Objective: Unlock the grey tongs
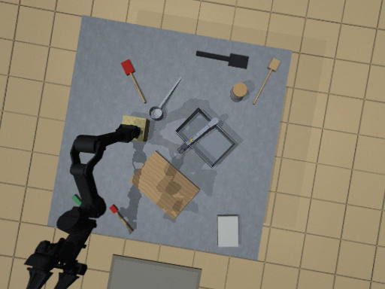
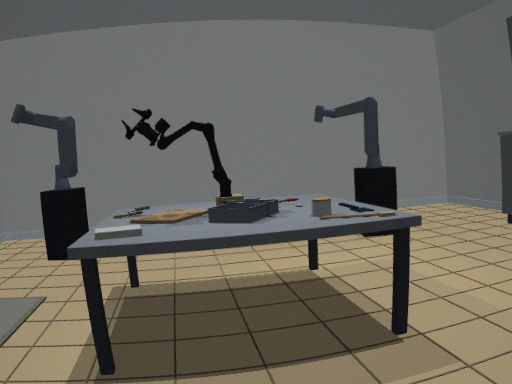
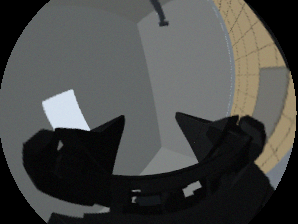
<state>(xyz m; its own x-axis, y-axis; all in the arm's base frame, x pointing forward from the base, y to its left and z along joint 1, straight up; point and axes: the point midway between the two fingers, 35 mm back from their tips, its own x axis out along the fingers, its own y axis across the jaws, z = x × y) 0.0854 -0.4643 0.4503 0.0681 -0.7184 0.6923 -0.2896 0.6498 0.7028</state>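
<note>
Now: the yellow lock piece 240 mm ahead of my gripper tip, 550 mm to the left of it and 470 mm below it. The rest, counted from my gripper tip: white block (620 mm ahead, 110 mm to the left, 520 mm below); then roasting tin (310 mm ahead, 590 mm to the left, 510 mm below); then wooden board (170 mm ahead, 240 mm to the left, 530 mm below).
</note>
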